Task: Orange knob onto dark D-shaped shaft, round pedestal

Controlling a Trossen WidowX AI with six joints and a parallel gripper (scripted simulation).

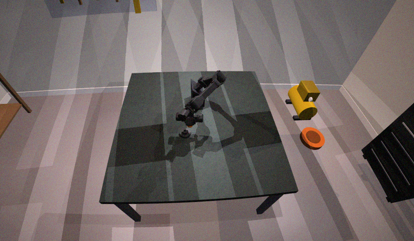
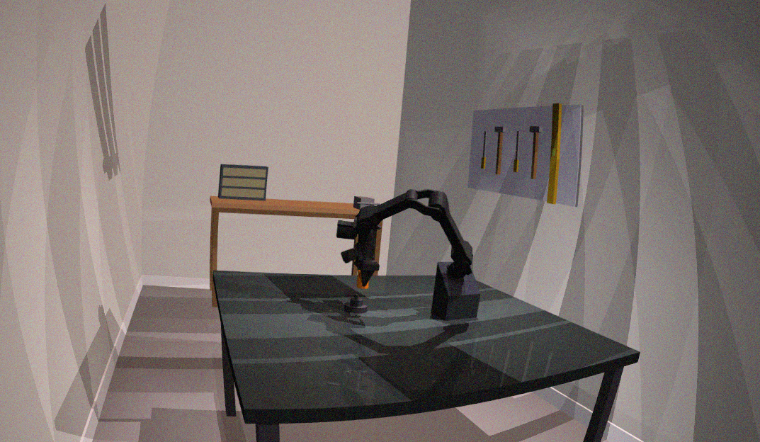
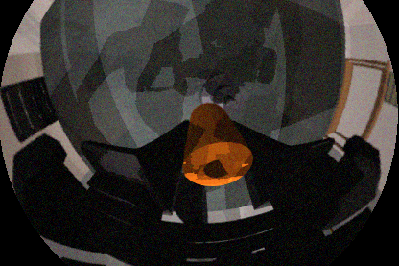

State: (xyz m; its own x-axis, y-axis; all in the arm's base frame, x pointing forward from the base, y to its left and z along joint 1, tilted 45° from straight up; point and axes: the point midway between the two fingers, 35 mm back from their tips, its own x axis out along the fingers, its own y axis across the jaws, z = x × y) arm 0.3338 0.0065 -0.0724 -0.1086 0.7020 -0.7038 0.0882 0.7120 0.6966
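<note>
My gripper tip is now 10 mm short of the round pedestal, 40 mm to the left of it and 80 mm above it. Round my gripper tip: orange knob (20 mm above).
</note>
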